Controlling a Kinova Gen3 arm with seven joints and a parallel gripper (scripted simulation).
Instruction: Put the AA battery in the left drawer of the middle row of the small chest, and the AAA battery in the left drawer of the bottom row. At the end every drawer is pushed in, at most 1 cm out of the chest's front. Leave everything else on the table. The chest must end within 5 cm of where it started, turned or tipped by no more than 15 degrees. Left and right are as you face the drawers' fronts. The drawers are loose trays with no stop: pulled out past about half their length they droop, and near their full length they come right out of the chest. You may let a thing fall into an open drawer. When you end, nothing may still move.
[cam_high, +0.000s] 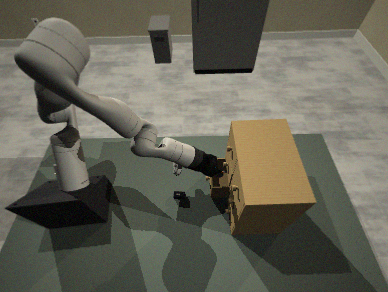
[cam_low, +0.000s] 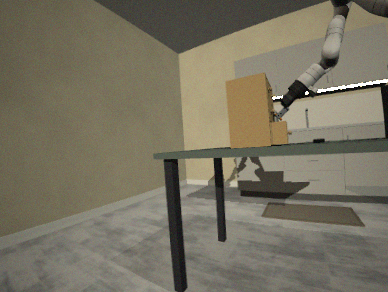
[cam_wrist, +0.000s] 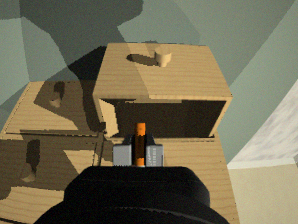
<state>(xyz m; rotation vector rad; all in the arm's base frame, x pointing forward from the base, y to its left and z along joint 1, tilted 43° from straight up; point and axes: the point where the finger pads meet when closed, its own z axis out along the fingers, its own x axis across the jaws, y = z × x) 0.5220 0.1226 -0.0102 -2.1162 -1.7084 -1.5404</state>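
The thin orange battery is 1 cm below my hand and 1 cm ahead of it. Also, from my hand: green battery: 13 cm ahead, 2 cm below, 1 cm to the left; then small black block: 15 cm behind, 14 cm below, 4 cm to the right.
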